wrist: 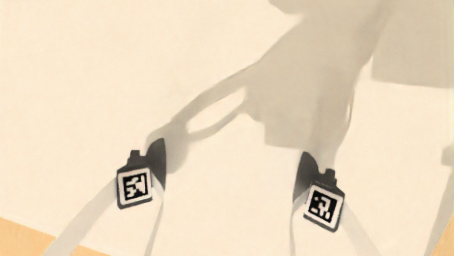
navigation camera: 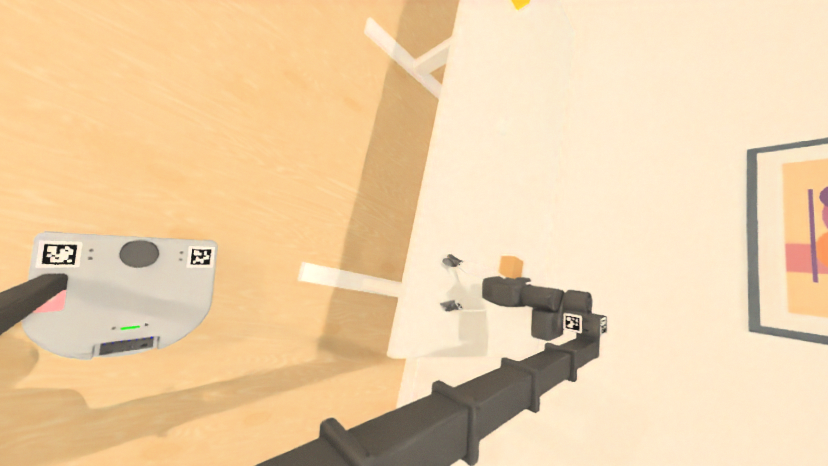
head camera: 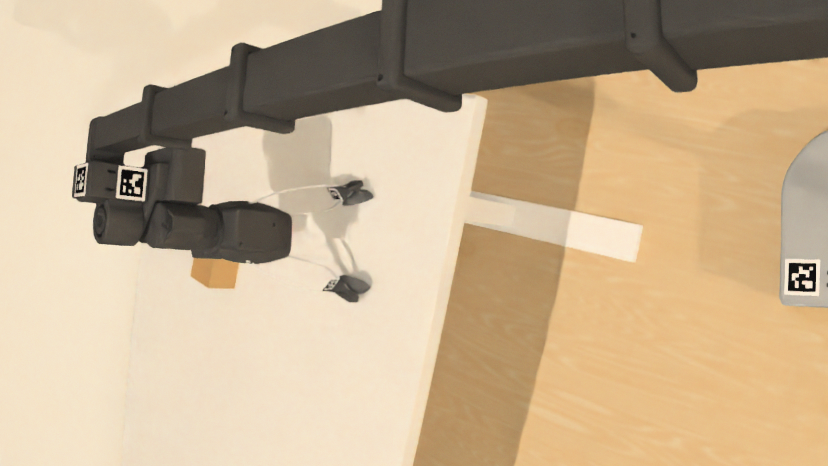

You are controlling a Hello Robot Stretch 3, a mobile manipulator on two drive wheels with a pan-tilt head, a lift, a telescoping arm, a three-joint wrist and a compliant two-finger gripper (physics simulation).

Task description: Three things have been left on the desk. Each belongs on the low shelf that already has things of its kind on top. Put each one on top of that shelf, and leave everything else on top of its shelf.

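Places are measured from the robot's base along level axes (x ahead, y left, z up), in metres.
Pixels of known places: gripper, fingertip midpoint: (wrist: 231, 162) (navigation camera: 443, 281) (head camera: 366, 241); robot's base at its link origin: (navigation camera: 139, 252).
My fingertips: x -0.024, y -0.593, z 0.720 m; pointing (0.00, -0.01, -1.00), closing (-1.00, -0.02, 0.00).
Ahead of a thing's pixels: the offset from my fingertips to its middle. "spot": to the spot under its first point. Level surfaces: height alone.
An orange block @(dz +0.025, dx +0.029, dy -0.309 m) (head camera: 215, 274) (navigation camera: 511, 266) sits on the white desk @(dz +0.000 m) (head camera: 278, 376) (navigation camera: 492, 144) (wrist: 75, 75), partly hidden behind the wrist in the head view. A small part of a yellow thing @(spot: dz +0.020, dx +0.959, dy -0.302 m) (navigation camera: 520, 3) shows at the top edge of the navigation view, farther along the desk. My gripper (head camera: 352, 239) (navigation camera: 451, 283) (wrist: 231, 162) is open and empty over the desk, between the block and the desk's long floor-side edge. The block does not show in the wrist view. The low shelves do not show in these views.
My arm (head camera: 324, 75) (navigation camera: 451, 416) reaches across the desk near its short end. The grey base (head camera: 805, 231) (navigation camera: 173, 301) stands on the wooden floor. A white desk foot (head camera: 602, 234) (navigation camera: 347, 280) sticks out below the desk. A framed picture (navigation camera: 752, 243) hangs on the wall.
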